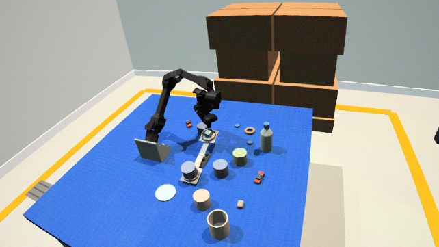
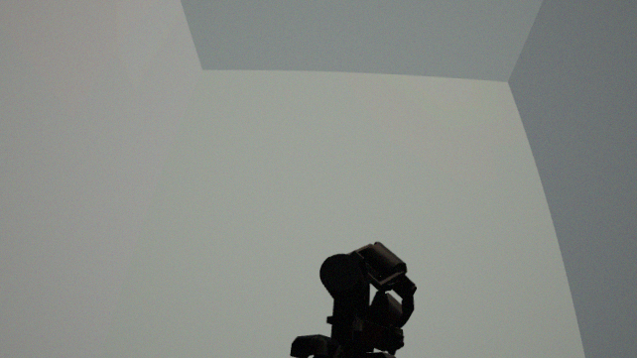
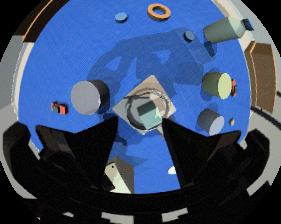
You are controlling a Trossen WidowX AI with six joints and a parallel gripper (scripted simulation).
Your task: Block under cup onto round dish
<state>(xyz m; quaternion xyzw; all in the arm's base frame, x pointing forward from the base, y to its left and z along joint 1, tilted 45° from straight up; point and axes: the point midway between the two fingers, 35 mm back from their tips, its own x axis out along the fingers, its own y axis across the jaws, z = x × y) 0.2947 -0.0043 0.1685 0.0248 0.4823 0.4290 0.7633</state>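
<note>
My gripper tip is 130 mm past the pale round dish, 380 mm to the left of it and 120 mm above it. Round my gripper tip: grey balance (140 mm to the right, 100 mm below); then orange ring (220 mm ahead, 130 mm to the left, 120 mm below); then green cylinder (200 mm ahead, 110 mm to the right, 90 mm below).
</note>
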